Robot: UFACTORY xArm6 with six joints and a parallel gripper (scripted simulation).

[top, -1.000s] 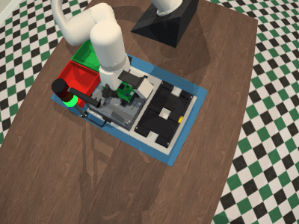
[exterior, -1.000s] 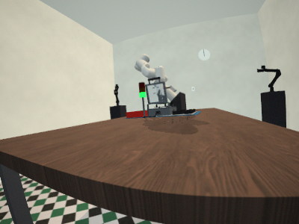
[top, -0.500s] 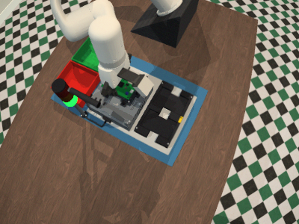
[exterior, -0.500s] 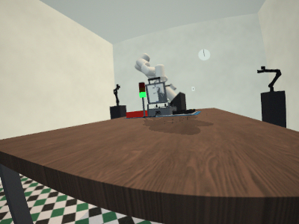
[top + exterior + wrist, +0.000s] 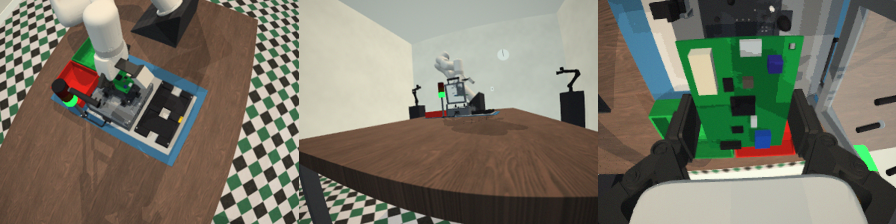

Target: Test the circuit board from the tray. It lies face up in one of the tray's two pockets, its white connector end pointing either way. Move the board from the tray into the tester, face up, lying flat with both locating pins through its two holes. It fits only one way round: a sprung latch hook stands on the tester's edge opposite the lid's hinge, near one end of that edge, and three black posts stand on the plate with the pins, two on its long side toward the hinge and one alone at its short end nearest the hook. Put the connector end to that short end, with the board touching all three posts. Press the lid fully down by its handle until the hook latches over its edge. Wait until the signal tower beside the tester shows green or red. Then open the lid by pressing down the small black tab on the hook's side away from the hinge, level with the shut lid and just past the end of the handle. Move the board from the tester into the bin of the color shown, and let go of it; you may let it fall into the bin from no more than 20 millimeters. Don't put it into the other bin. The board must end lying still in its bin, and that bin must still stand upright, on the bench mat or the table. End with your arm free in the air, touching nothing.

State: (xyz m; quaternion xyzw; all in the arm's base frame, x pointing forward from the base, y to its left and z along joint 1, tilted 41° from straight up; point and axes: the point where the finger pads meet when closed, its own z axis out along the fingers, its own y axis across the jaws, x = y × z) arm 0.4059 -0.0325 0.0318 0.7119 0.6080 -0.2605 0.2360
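Right now the green bin is 190 mm to the right of my hand, 150 mm below it and 130 mm behind it. Also, from my hand: black nest (100 mm below, 10 mm to the left, 10 mm ahead); green circuit board (10 mm below); latch hook (80 mm below, 70 mm to the left, 50 mm behind).
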